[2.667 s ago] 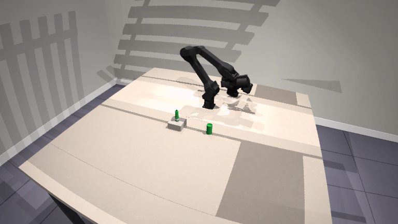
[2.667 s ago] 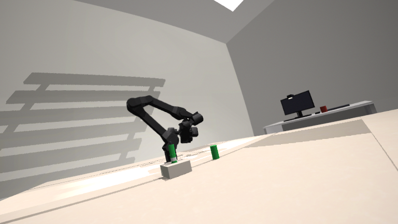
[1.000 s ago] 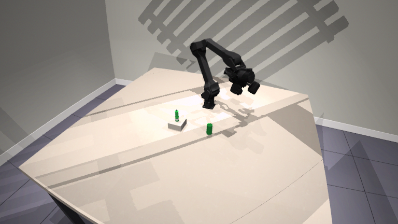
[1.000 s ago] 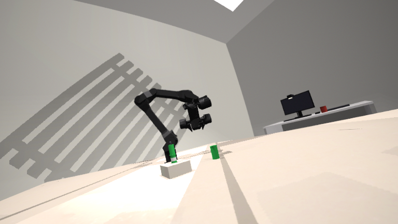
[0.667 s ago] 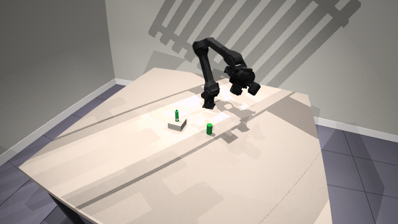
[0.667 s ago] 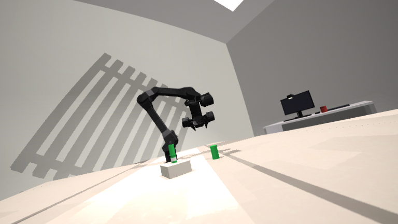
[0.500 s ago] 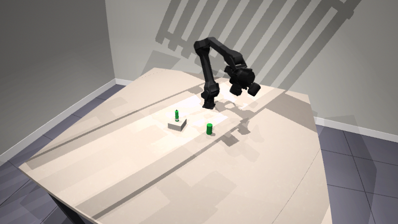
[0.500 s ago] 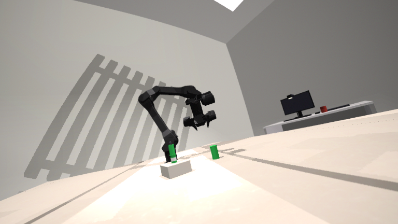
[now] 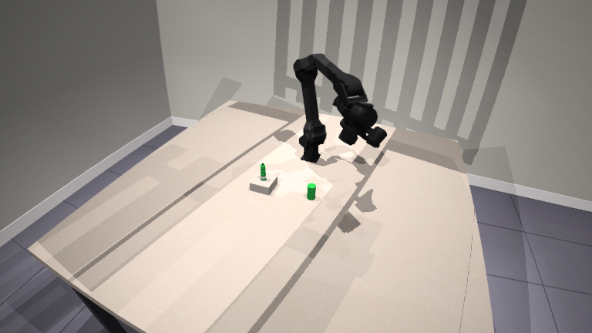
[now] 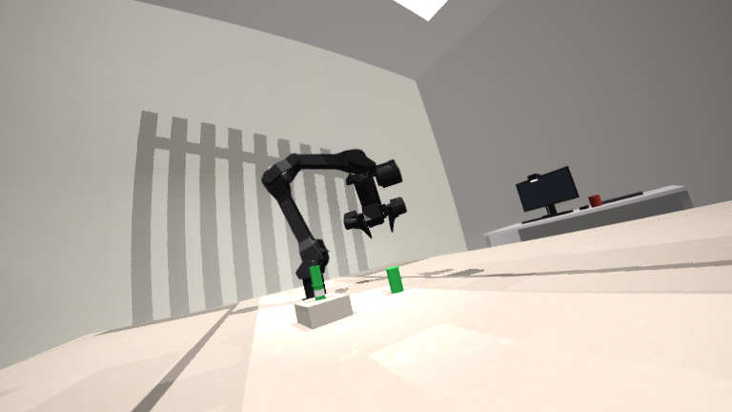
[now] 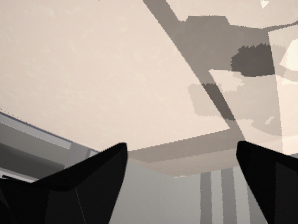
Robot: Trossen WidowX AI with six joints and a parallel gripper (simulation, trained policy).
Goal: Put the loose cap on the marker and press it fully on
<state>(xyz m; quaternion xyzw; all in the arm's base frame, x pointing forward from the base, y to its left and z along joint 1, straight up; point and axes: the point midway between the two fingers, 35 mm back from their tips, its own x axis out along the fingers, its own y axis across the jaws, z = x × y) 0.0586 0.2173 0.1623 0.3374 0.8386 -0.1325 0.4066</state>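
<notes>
Right now my gripper tip is 200 mm short of the green cap, 150 mm to the left of it and 110 mm above it. From my gripper tip the other things lie so: holder block (320 mm to the right, 200 mm ahead, 120 mm below).
</notes>
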